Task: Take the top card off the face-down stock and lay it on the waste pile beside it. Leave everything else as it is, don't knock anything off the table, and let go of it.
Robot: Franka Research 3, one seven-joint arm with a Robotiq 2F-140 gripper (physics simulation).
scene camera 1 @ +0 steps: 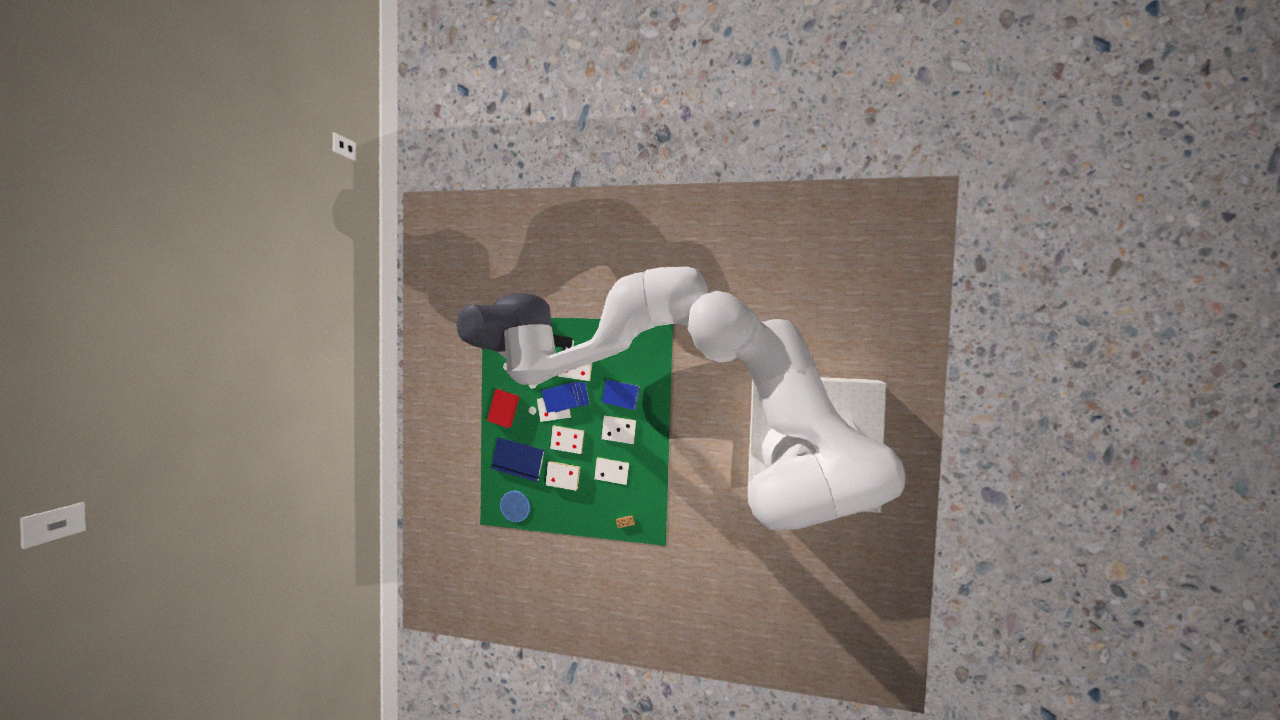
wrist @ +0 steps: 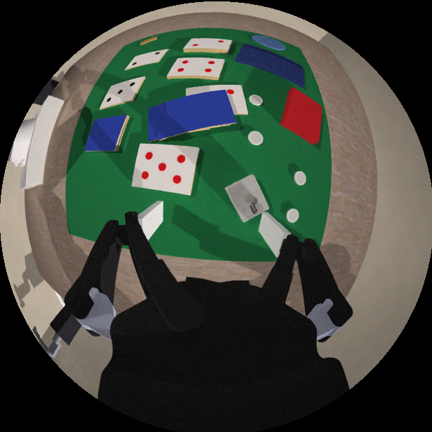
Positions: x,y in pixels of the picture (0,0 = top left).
Labels:
red block: scene camera 1; wrist
grey block: wrist 245,194
same spot on red block: (wrist: 302,115) = (scene camera 1: 504,404)

